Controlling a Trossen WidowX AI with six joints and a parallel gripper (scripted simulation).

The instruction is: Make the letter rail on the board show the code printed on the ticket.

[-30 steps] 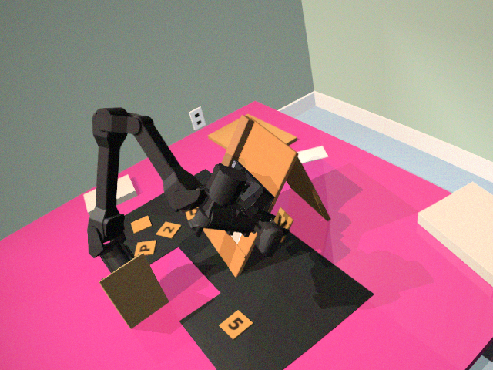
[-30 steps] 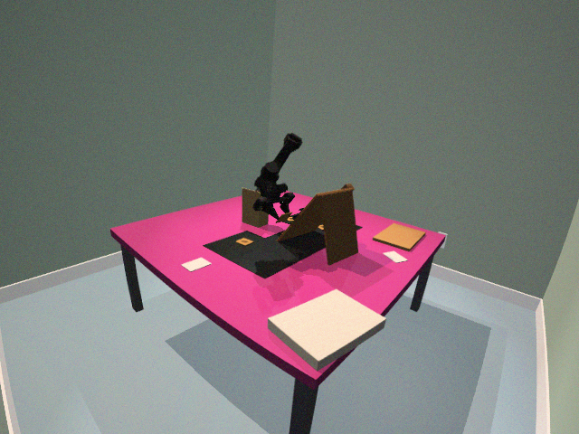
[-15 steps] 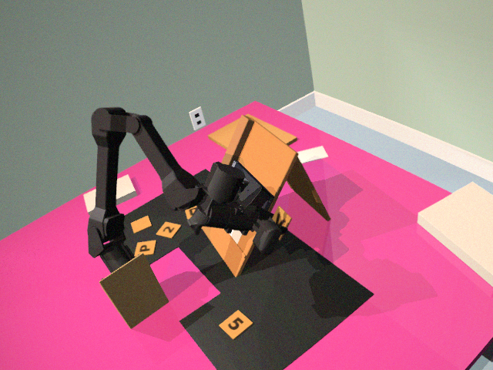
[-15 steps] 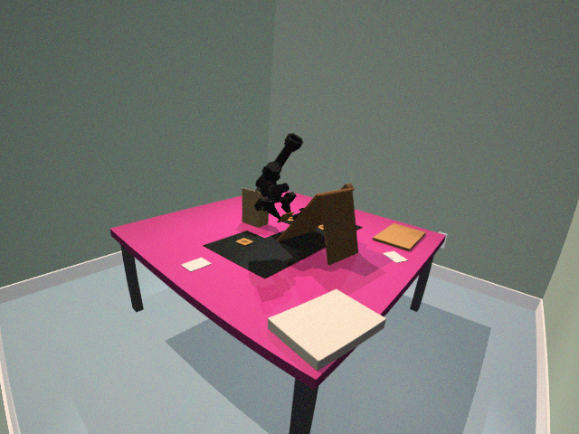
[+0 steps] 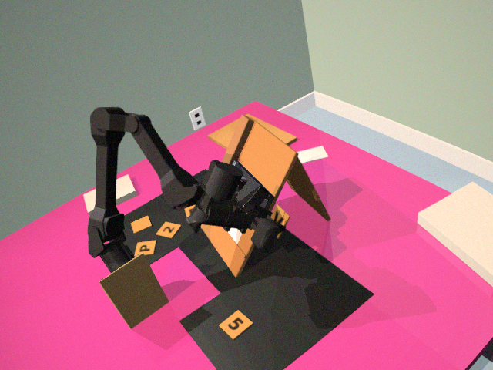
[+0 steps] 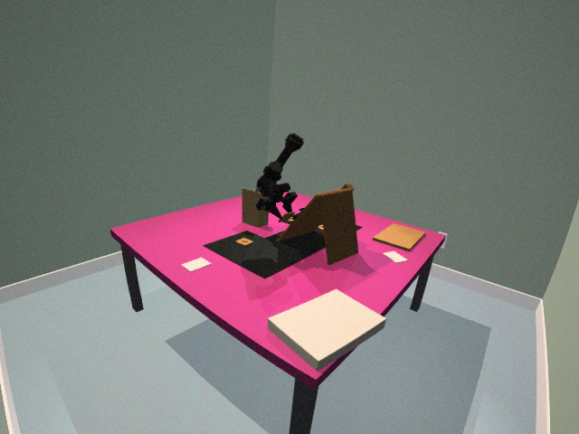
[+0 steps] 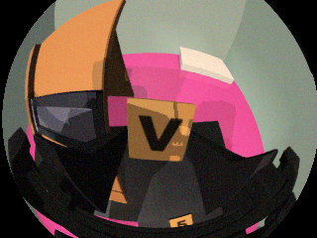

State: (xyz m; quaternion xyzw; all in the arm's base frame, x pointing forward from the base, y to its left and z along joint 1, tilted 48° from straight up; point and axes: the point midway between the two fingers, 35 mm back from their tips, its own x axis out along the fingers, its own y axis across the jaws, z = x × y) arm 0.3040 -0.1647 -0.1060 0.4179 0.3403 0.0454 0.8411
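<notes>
Right now my gripper tip is 15 cm to the right of the white ticket, 8 cm above it and 2 cm past it. The rest, counted from my gripper tip: white block 71 cm to the left, 19 cm behind, 15 cm below; orange flat panel 56 cm to the left, 34 cm ahead, 16 cm below; black mat 18 cm to the left, 16 cm below, 13 cm behind.
</notes>
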